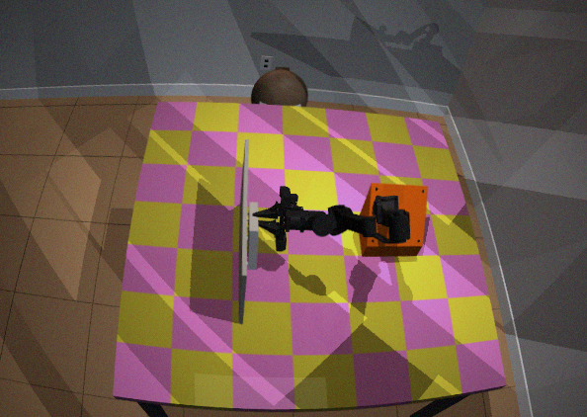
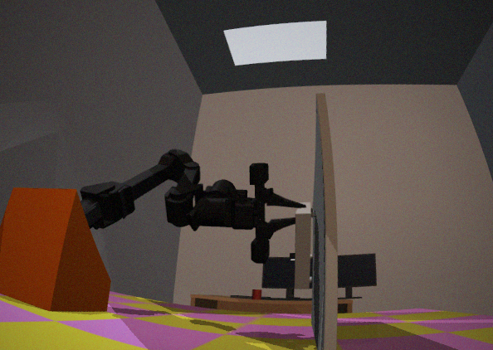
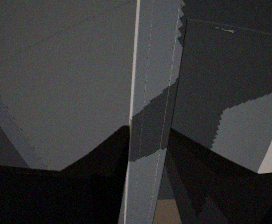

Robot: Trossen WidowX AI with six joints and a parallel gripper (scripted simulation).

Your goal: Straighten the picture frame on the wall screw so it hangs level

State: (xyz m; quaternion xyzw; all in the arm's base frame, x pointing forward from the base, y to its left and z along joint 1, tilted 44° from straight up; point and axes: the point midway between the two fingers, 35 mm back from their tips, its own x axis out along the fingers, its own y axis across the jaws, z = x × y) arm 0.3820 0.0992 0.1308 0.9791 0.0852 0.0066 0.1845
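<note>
The picture frame is 3 cm to the left of my gripper tip and 5 cm below it. The rest, counted from my gripper tip: thin upright wall panel: 2 cm ahead, 1 cm to the left, 7 cm below.
</note>
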